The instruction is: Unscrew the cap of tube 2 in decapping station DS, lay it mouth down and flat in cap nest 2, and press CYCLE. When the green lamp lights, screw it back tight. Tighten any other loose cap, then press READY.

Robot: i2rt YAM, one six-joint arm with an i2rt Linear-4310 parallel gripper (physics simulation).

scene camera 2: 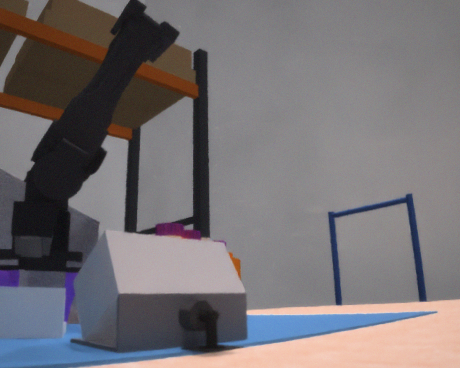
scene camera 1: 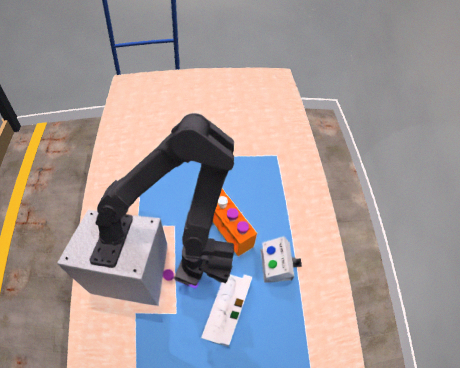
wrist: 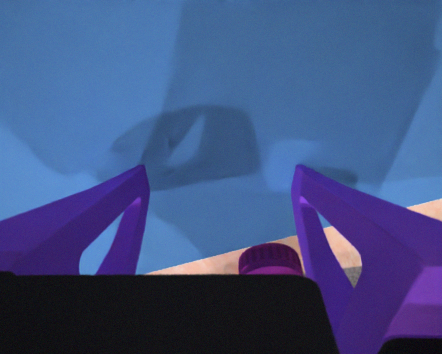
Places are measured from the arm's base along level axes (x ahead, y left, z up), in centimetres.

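Where they show: gripper, between the fingertips: (wrist: 220, 177); arm's base, origin of its link: (scene camera 1: 112, 239).
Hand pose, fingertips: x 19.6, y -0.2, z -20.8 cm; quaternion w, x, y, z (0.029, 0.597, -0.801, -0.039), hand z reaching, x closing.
Observation:
Things, the pixels of their top centre, and the offset from my fingertips. "pt": a spot on its surface instead. Level surfaces: height alone.
- loose purple cap, centre of its top: (wrist: 271, 284) (scene camera 1: 168, 274) dz +1.3, dx -6.9, dy -0.8 cm
- orange station, a spot on its surface: (scene camera 1: 245, 244) pt dz +6.4, dx +15.6, dy +8.8 cm
- white nest plate, centre of its top: (scene camera 1: 227, 305) dz +5.5, dx +11.2, dy -10.4 cm
- brown lamp, centre of its top: (scene camera 1: 239, 302) dz +5.5, dx +14.4, dy -9.2 cm
- dark green lamp, centre of its top: (scene camera 1: 234, 314) dz +5.5, dx +13.4, dy -13.1 cm
- button box, centre of its top: (scene camera 2: 159, 239) (scene camera 1: 280, 254) dz +8.6, dx +25.7, dy +5.1 cm
- blue button, centre of its top: (scene camera 1: 271, 249) dz +7.6, dx +23.2, dy +7.1 cm
- green button, centre of its top: (scene camera 1: 273, 262) dz +7.6, dx +23.7, dy +2.6 cm
- blue mat, height of its surface: dz +0.2 cm
A loose purple cap (scene camera 1: 168, 275) (wrist: 270, 260) is on the wood beside the robot's base; the gripper body partly hides it in the wrist view. My gripper (scene camera 1: 194, 285) (wrist: 220, 177) is open and empty, low over the blue mat, with the cap outside the fingertips. The orange station (scene camera 1: 245, 244) holds a white, uncapped tube top (scene camera 1: 223, 202) and two purple-capped tubes (scene camera 1: 232, 213) (scene camera 1: 242, 227); the arm hides its far end. The white nest plate (scene camera 1: 243, 286) (scene camera 2: 32, 312) has a brown lamp (scene camera 1: 239, 302) and a dark green lamp (scene camera 1: 234, 315), neither visibly lit.
The button box (scene camera 1: 283, 274) (scene camera 2: 180, 267), with a blue button (scene camera 1: 271, 250) and a green button (scene camera 1: 272, 264), stands right of the nest plate. The grey base block (scene camera 1: 115, 285) stands left of the cap. The blue mat (scene camera 1: 260, 175) (scene camera 2: 310, 325) lies under the station and box.

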